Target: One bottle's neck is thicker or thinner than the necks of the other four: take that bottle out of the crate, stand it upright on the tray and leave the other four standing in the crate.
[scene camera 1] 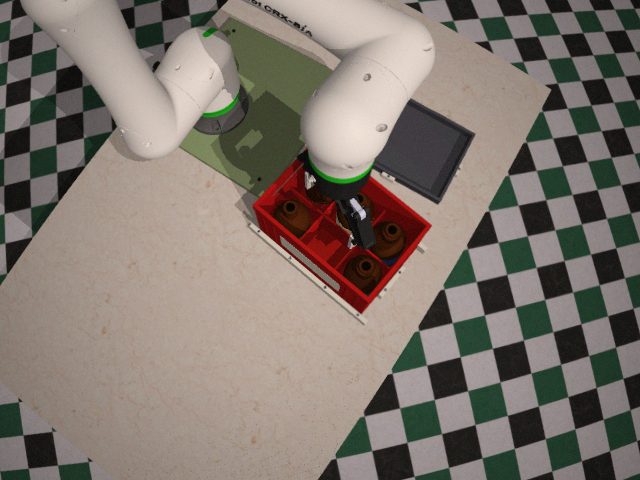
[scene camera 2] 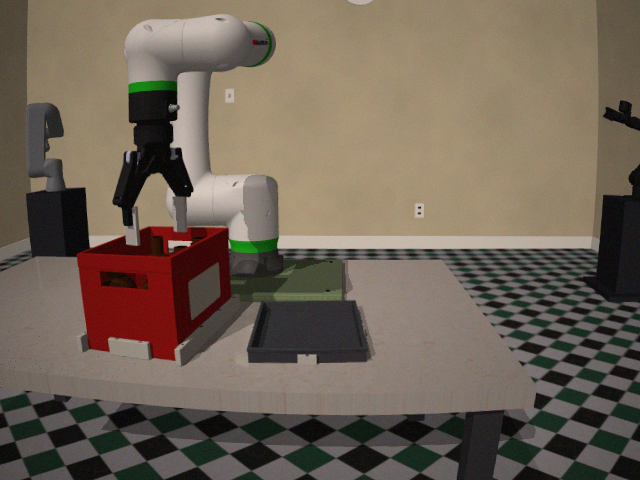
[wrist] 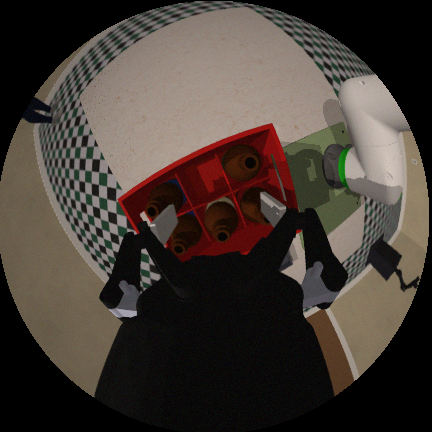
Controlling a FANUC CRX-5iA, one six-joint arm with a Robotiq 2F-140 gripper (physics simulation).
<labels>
The gripper shows in scene camera 1, in scene camera 2 (158,237) and in the wrist view. The same spot on the gripper: (scene camera 1: 358,218) is (wrist: 99,295).
</labels>
